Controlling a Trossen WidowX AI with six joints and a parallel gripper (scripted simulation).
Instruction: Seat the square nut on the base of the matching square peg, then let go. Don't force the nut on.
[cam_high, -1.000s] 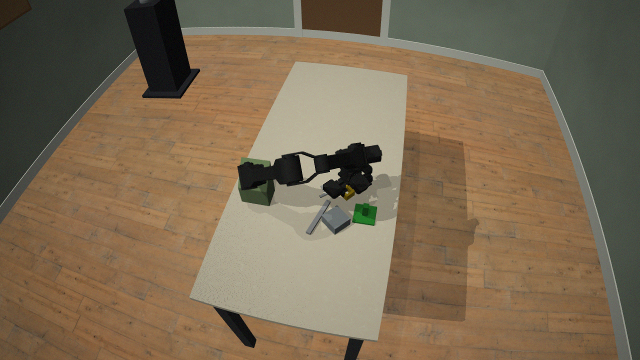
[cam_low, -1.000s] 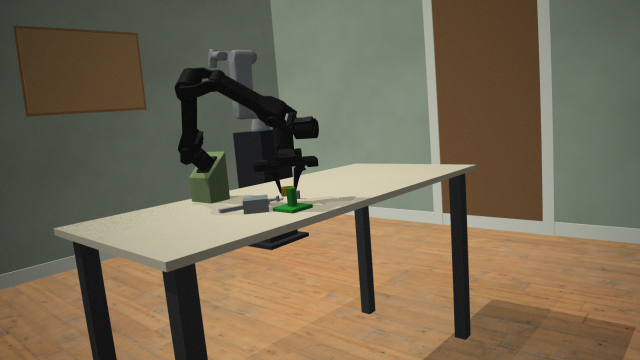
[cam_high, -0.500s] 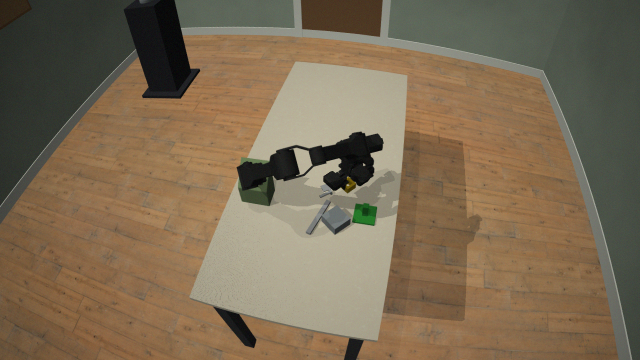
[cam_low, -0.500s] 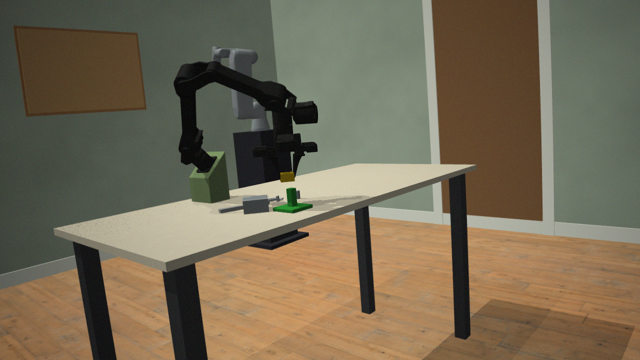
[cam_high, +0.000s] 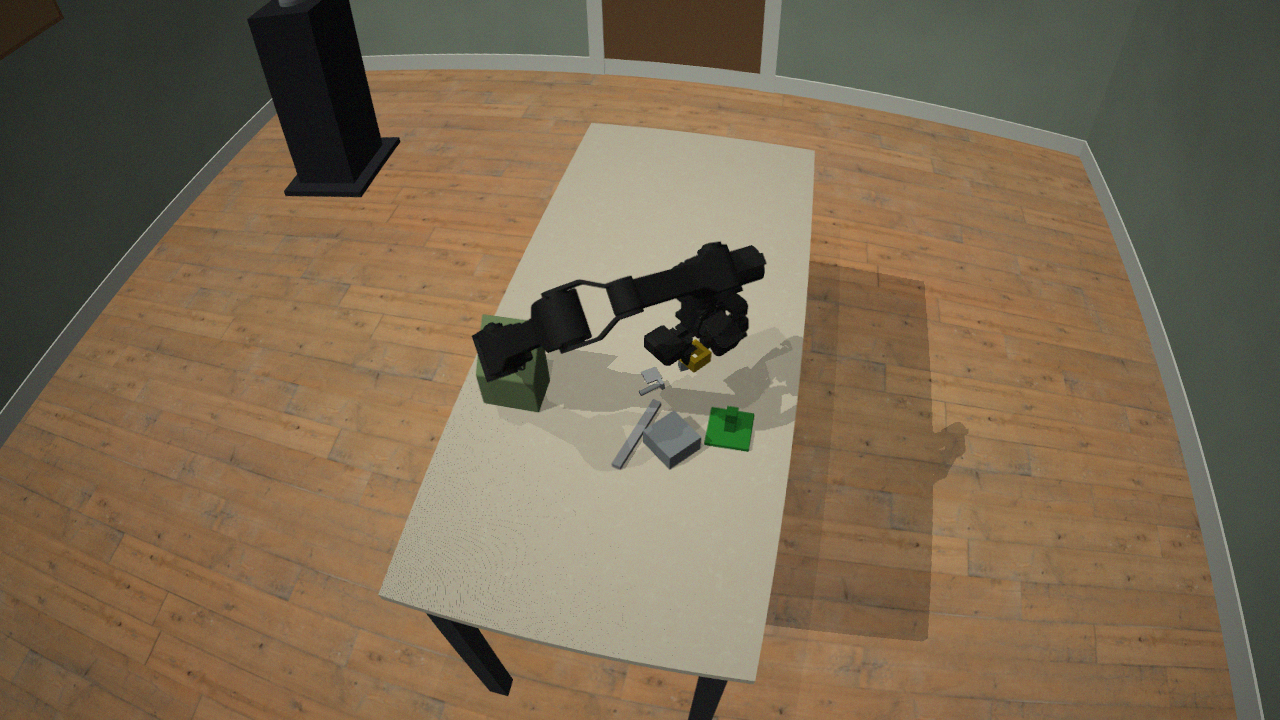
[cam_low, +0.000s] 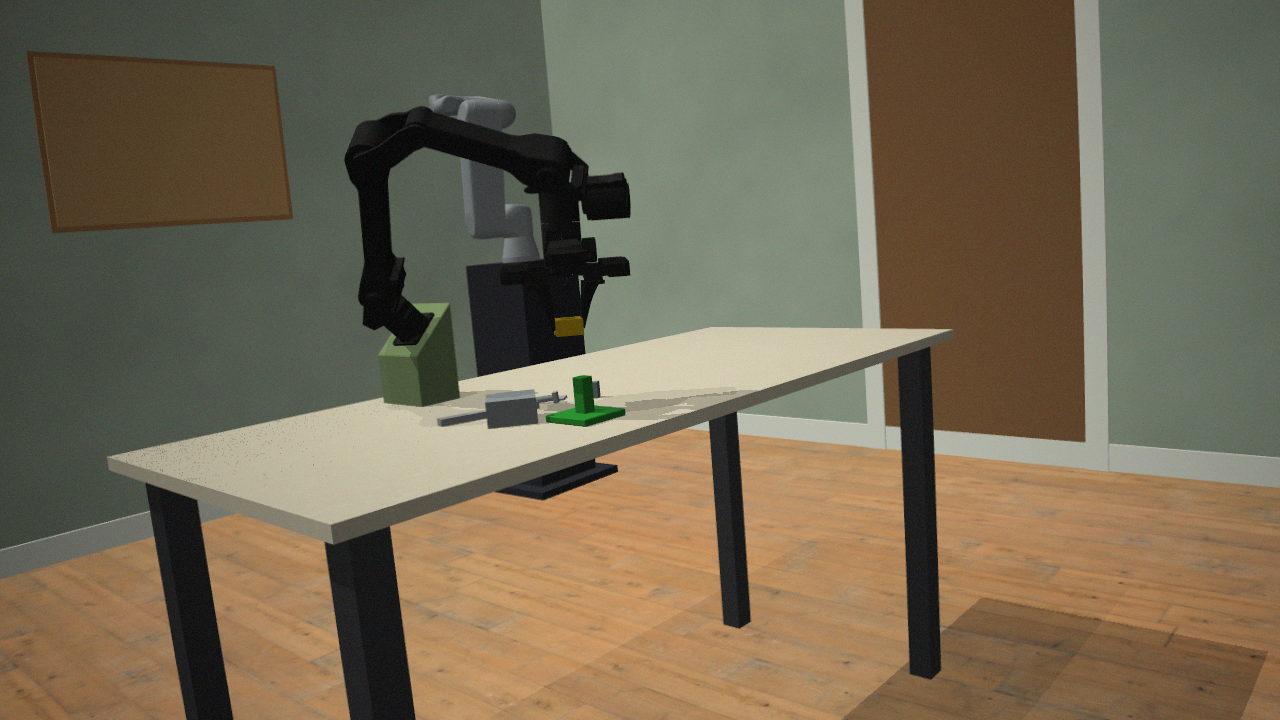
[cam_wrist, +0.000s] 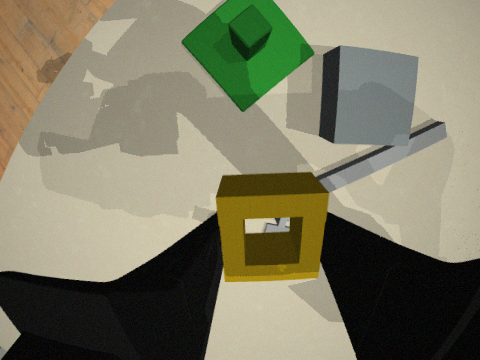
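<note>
The grey block lies 2 cm behind my hand, 11 cm to the right of it and 13 cm below it. From my hand the other things lie so: grey bar (9 cm behind, 10 cm to the right, 15 cm below); then grey cube (3 cm behind, 7 cm to the left, 14 cm below); then bolt (7 cm behind, 1 cm to the left, 14 cm below).
</note>
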